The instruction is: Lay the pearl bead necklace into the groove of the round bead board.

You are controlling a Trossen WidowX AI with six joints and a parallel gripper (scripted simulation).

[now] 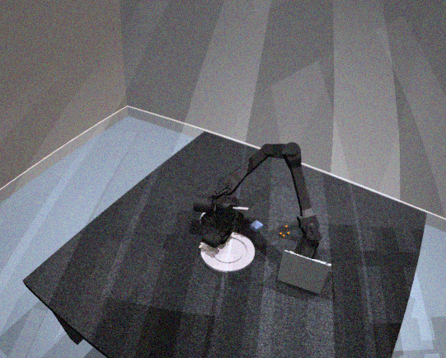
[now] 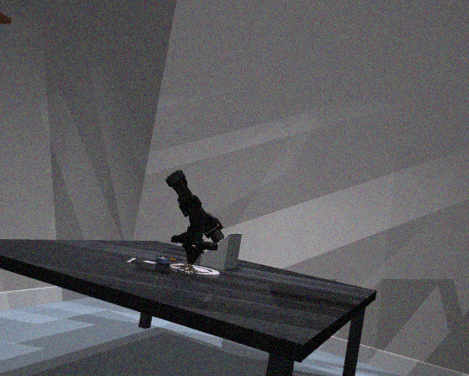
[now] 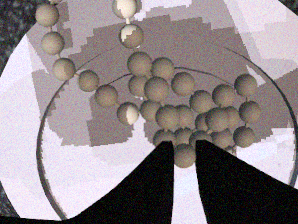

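Right now my gripper tip is 3 cm past the round white bead board, 1 cm to the right of it and 2 cm above it. The rest, counted from my gripper tip: small white block: 14 cm ahead, 9 cm to the right, 2 cm below; then small blue cube: 5 cm behind, 17 cm to the right, 2 cm below; then thin white stick: 9 cm ahead, 22 cm to the right, 3 cm below.
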